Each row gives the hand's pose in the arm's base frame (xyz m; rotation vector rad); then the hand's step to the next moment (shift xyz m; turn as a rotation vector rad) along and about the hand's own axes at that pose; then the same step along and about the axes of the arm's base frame.
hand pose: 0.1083 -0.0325 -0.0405 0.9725 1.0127 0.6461
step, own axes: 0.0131 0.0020 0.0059 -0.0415 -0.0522 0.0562
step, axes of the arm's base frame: 0.0107 0.0095 -0.0023 0.0350 -0.0775 -0.0192
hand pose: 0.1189 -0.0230 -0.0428 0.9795 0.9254 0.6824
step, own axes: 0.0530 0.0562 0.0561 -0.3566 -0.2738 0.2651
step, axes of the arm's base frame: 0.0695 0.0452 0.0473 0.0939 -0.5097 -0.0617
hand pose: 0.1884 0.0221 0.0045 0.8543 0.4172 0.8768
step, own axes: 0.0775 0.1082 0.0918 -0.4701 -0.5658 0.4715
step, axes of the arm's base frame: 0.0503 0.0566 0.1429 0.3033 -0.8017 -0.1698
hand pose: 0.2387 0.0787 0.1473 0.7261 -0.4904 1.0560
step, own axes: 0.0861 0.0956 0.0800 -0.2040 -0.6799 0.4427
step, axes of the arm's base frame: -0.0522 0.0214 0.1406 0.5197 -0.6542 -0.0429
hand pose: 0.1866 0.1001 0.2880 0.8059 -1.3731 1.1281
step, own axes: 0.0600 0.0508 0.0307 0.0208 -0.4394 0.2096
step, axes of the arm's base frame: -0.0658 -0.0050 0.0527 0.3398 -0.3296 0.1153
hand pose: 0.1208 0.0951 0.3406 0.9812 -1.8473 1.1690
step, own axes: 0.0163 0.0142 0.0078 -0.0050 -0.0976 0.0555
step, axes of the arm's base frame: -0.0211 -0.0066 0.0063 0.0782 -0.0795 0.0144
